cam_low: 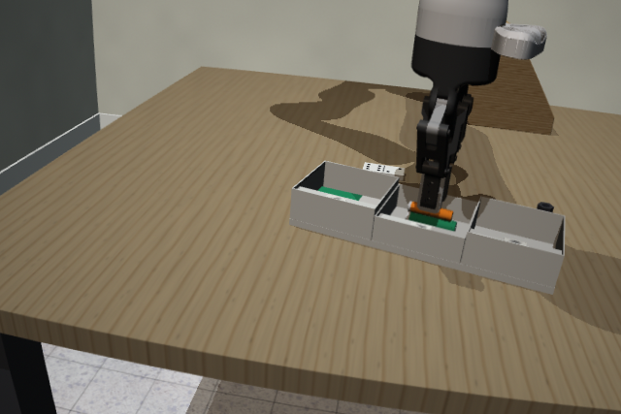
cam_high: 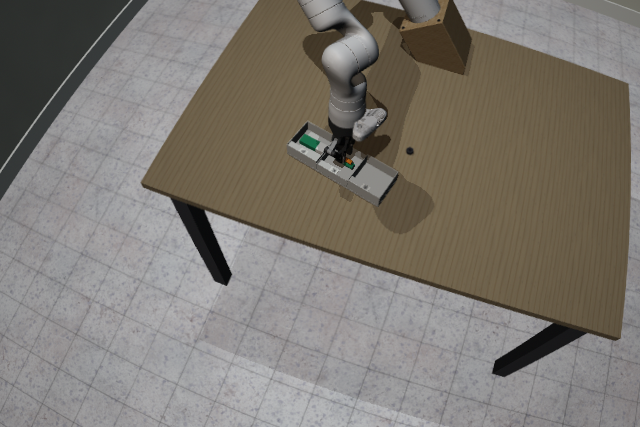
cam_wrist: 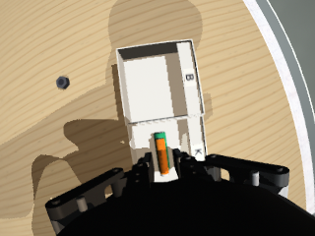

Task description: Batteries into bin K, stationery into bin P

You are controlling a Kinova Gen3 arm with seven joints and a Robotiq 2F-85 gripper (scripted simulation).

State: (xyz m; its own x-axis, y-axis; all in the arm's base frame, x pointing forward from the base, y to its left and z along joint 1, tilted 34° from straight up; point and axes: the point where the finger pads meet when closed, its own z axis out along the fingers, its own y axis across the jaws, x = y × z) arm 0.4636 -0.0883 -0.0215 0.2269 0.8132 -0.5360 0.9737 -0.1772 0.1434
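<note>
The orange battery lies 30 mm below my hand. From my hand the other things lie so: eraser (20 mm behind, 80 mm to the right, 40 mm below); three joined grey bins (10 mm ahead, 30 mm below); green battery (40 mm below).
</note>
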